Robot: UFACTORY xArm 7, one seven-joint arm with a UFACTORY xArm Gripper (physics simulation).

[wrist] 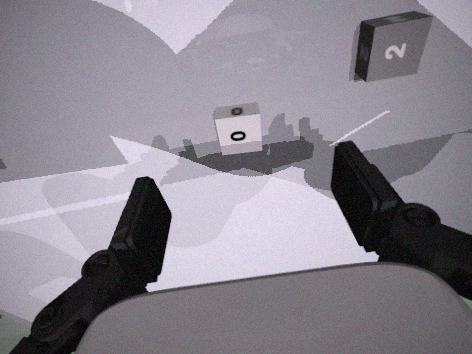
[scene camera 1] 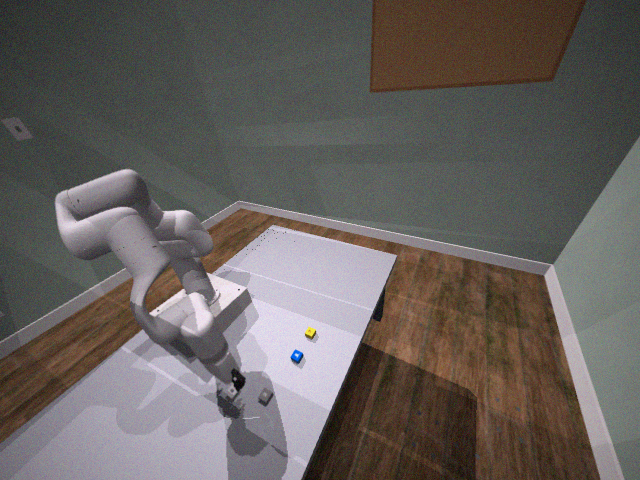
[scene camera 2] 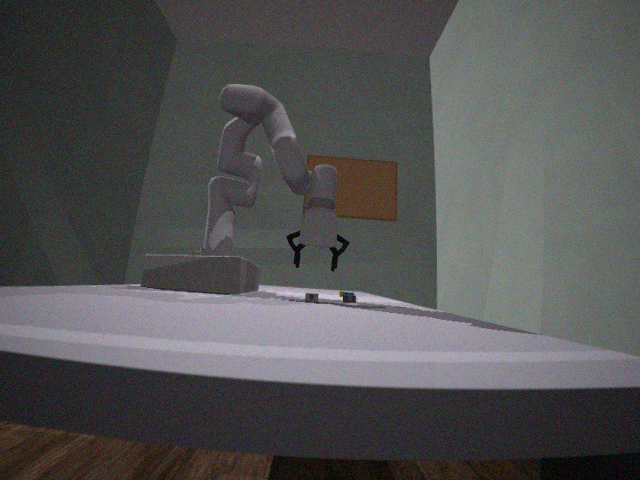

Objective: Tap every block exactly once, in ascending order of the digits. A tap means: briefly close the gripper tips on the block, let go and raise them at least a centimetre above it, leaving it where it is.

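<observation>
The white block [scene camera 1: 231, 393] [scene camera 2: 311, 297] [wrist: 241, 131], marked 0, lies on the table below my gripper. My gripper [scene camera 2: 315, 268] [wrist: 245, 180] is open and empty, raised clearly above that block. The grey block [scene camera 1: 265, 396] [scene camera 2: 349, 299] [wrist: 398, 50], marked 2, lies beside it, at the upper right in the wrist view. A blue block [scene camera 1: 296, 355] [scene camera 2: 348, 293] and a yellow block [scene camera 1: 310, 332] [scene camera 2: 341, 293] lie farther along the table; their digits are too small to read. The arm partly hides the fingers in scene camera 1.
The white table [scene camera 1: 330, 273] [scene camera 2: 320, 335] carries the arm's base box [scene camera 1: 232, 304] [scene camera 2: 196, 272], which stands behind and to one side of the blocks. The table's long edge runs beyond the grey, blue and yellow blocks. Shadows of the arm cross the table top.
</observation>
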